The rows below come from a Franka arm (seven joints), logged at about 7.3 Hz.
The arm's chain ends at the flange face. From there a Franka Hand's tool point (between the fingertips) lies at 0.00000 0.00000 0.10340 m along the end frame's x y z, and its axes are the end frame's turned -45 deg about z.
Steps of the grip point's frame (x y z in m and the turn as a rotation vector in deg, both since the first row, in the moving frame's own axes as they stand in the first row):
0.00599, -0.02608, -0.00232, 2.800, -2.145, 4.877
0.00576, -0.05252, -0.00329, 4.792, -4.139, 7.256
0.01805, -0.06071, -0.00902, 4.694, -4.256, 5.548
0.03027, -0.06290, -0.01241, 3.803, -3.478, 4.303
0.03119, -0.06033, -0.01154, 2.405, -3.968, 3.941
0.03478, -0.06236, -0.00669, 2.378, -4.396, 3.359
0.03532, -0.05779, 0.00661, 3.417, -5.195, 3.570
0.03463, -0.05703, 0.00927, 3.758, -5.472, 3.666
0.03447, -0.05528, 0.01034, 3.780, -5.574, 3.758
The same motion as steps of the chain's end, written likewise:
-0.00794, -0.02157, -0.00212, 0.463, -3.497, 4.877
-0.02177, -0.03966, -0.00266, 0.462, -6.315, 7.256
-0.01881, -0.05458, -0.00839, 0.310, -6.329, 5.548
-0.01382, -0.06512, -0.01199, 0.230, -5.148, 4.303
-0.01242, -0.06643, -0.01120, -1.105, -4.506, 3.941
-0.01080, -0.07101, -0.00630, -1.427, -4.790, 3.359
-0.00486, -0.06776, 0.00722, -1.257, -6.090, 3.570
-0.00403, -0.06662, 0.00996, -1.212, -6.527, 3.666
-0.00274, -0.06535, 0.01105, -1.269, -6.614, 3.758

